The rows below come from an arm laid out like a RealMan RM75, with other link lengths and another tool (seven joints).
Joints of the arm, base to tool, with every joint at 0 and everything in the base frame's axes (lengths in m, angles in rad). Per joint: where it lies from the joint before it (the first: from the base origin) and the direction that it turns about. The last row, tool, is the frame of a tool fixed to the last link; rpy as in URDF.
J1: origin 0 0 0.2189 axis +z
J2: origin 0 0 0 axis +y
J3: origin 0 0 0.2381 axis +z
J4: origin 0 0 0 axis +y
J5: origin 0 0 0.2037 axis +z
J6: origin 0 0 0 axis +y
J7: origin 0 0 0.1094 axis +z
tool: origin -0.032 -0.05 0.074 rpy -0.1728 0 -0.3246
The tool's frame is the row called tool.
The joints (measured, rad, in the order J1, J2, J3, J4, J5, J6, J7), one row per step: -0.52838, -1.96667, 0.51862, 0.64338, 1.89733, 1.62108, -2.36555; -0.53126, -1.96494, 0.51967, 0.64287, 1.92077, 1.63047, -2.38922; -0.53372, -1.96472, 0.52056, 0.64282, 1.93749, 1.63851, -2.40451; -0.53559, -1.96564, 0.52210, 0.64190, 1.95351, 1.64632, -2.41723; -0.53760, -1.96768, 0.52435, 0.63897, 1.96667, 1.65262, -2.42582; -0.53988, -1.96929, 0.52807, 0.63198, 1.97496, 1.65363, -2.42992; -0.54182, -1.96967, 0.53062, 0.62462, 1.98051, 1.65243, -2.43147; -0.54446, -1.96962, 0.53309, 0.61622, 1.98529, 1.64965, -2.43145; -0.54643, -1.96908, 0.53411, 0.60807, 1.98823, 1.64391, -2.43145; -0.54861, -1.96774, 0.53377, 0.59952, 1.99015, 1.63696, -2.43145; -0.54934, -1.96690, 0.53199, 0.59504, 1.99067, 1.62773, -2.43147; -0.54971, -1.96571, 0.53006, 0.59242, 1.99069, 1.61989, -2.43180; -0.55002, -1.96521, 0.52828, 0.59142, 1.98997, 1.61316, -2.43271; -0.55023, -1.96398, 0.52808, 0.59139, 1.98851, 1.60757, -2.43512; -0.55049, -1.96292, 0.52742, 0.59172, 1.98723, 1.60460, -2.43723; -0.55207, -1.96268, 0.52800, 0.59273, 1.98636, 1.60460, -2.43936
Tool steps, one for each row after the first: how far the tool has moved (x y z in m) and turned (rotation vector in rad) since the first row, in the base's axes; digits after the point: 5 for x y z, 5 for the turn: -0.00075, -0.00402, -0.00210, -0.03239, 0.00295, 0.01197; -0.00087, -0.00700, -0.00390, -0.05597, 0.00498, 0.01821; -0.00098, -0.01025, -0.00624, -0.07940, 0.00679, 0.02353; -0.00075, -0.01321, -0.00914, -0.10050, 0.00734, 0.02679; -0.00060, -0.01524, -0.01225, -0.11645, 0.00711, 0.03012; -0.00077, -0.01646, -0.01449, -0.12671, 0.00721, 0.03339; -0.00093, -0.01720, -0.01662, -0.13512, 0.00787, 0.03612; -0.00151, -0.01733, -0.01815, -0.13889, 0.00818, 0.04149; -0.00220, -0.01696, -0.01917, -0.14001, 0.00798, 0.04793; -0.00334, -0.01593, -0.01931, -0.13536, 0.00905, 0.05580; -0.00442, -0.01483, -0.01893, -0.12996, 0.01043, 0.06257; -0.00513, -0.01372, -0.01852, -0.12452, 0.01105, 0.06824; -0.00572, -0.01269, -0.01778, -0.12020, 0.01197, 0.07334; -0.00597, -0.01193, -0.01706, -0.11707, 0.01193, 0.07652; -0.00530, -0.01135, -0.01679, -0.11710, 0.01148, 0.07578
